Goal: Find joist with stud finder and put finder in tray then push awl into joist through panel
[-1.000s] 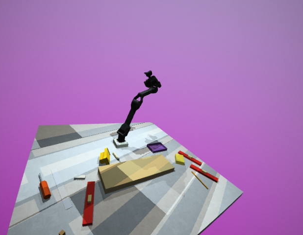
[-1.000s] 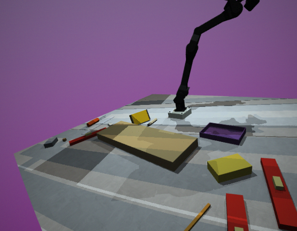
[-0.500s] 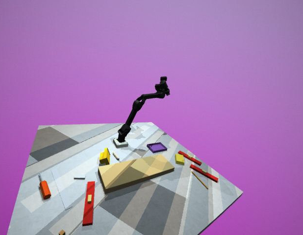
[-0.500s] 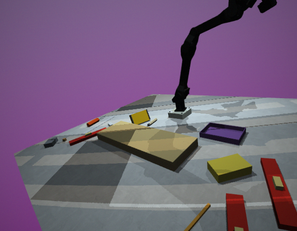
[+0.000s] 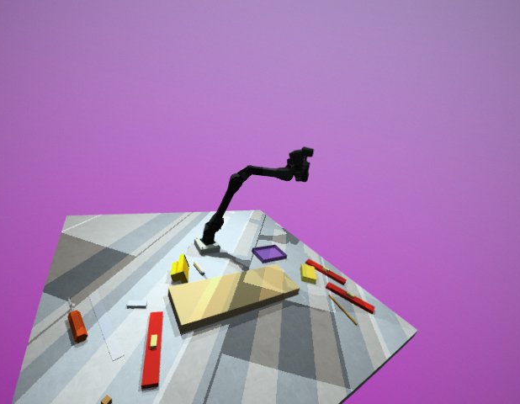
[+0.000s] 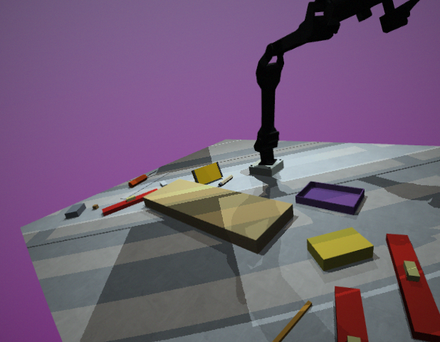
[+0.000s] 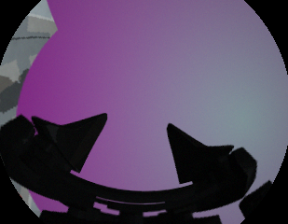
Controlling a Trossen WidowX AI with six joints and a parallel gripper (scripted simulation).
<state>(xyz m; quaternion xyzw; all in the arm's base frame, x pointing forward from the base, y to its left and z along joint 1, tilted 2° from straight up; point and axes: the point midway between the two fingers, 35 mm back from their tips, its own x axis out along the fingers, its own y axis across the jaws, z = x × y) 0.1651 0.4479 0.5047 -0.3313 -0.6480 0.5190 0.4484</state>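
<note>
My gripper tip is now 1 cm past the yellow stud finder, 73 cm to the left of it and 52 cm above it. The rest, counted from my gripper tip: purple tray: 5 cm ahead, 20 cm to the right, 53 cm below; then pencil: 51 cm ahead, 21 cm to the right, 54 cm below; then yellow block: 28 cm ahead, 15 cm to the right, 53 cm below.
</note>
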